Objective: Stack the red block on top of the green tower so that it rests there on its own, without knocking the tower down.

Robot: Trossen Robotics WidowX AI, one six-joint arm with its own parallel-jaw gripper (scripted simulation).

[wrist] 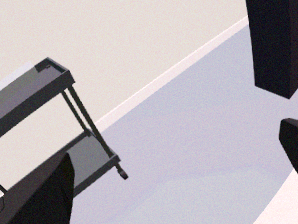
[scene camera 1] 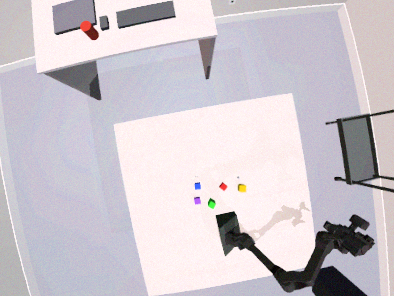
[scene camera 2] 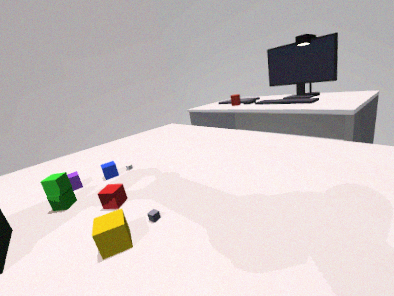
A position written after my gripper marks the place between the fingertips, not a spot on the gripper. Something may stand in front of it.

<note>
My gripper (wrist: 181,147) is open and holds nothing. Also in view: a yellow block (scene camera 2: 111,233).
The wrist view does not show the yellow block: it is out of frame.
</note>
